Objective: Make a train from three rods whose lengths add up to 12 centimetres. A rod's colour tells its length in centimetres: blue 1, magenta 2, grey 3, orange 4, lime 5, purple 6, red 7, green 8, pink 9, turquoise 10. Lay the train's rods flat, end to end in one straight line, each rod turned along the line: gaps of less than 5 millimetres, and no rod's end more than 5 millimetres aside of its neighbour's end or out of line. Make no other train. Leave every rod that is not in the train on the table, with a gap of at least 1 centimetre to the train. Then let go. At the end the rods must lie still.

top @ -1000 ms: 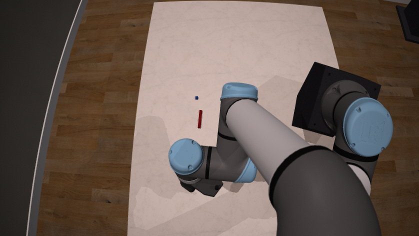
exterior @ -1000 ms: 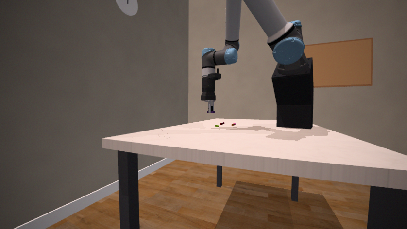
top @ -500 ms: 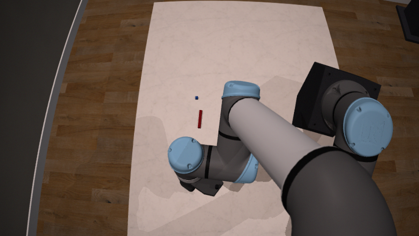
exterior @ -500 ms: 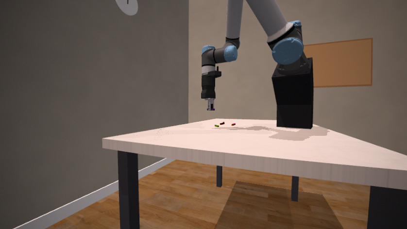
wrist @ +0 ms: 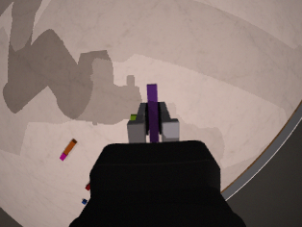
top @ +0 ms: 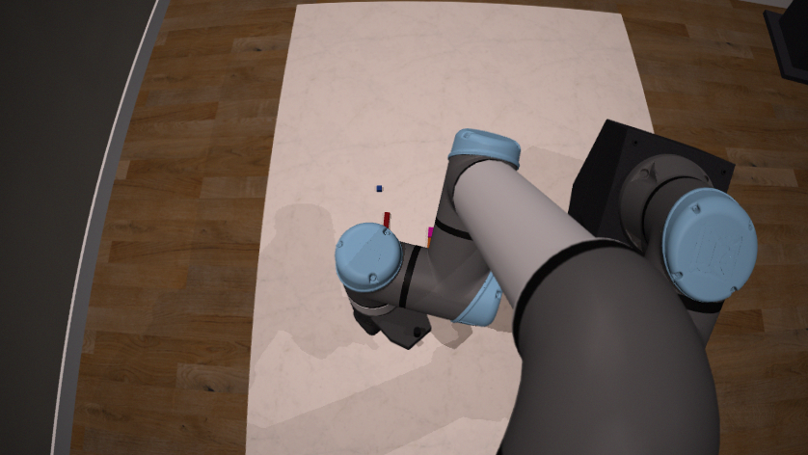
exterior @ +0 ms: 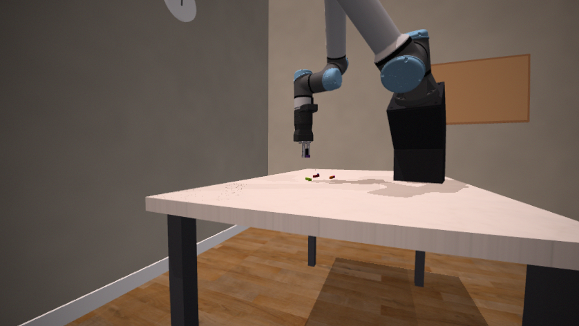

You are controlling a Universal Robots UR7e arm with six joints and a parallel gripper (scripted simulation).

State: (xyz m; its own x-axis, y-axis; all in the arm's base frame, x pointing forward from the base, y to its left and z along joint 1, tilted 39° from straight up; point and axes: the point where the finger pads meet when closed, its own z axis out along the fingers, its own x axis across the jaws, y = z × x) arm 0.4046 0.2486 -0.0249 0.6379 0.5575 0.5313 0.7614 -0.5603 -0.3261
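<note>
My hand is 40 mm past the orange rod, 190 mm to the left of it and 110 mm above it. The rest, counted from my hand: red rod (50 mm ahead, 220 mm to the right, 110 mm below); then purple rod (10 mm below); then lime rod (20 mm ahead, 60 mm to the right, 110 mm below).
</note>
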